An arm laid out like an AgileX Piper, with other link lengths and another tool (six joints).
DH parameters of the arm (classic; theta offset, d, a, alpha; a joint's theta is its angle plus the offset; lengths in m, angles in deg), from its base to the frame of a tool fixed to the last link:
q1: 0 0.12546 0 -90
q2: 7.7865 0 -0.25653 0
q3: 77.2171 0 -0.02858 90
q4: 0 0.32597 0 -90
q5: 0 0 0 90
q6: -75.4 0.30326 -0.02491 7
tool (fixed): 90 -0.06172 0 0
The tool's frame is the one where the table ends.
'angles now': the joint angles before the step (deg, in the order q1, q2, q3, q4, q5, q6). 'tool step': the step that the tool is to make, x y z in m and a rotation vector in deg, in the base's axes. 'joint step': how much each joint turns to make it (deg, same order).
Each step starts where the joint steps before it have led.
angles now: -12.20 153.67 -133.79 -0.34 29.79 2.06
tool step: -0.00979 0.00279 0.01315 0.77 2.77 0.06
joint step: 0.00 -2.18 0.01 0.33 5.04 -0.22
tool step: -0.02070 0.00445 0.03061 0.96 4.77 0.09
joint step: 0.00 -4.48 0.01 0.01 9.33 -0.13
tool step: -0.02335 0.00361 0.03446 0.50 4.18 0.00
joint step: 0.00 -4.63 -0.01 -0.40 8.83 0.01
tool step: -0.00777 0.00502 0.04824 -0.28 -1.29 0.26
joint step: 0.28 -4.76 0.01 0.00 3.43 0.00
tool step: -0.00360 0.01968 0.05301 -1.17 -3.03 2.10
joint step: 1.66 -4.86 -0.08 -0.22 1.74 -0.58
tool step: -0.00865 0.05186 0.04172 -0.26 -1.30 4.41
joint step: 4.36 -4.31 0.02 -0.01 2.97 -0.11
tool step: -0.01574 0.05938 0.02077 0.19 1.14 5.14
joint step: 5.15 -2.74 -0.02 0.12 3.91 0.00
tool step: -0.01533 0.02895 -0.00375 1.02 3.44 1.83
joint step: 2.47 -0.51 0.00 0.52 3.95 0.92
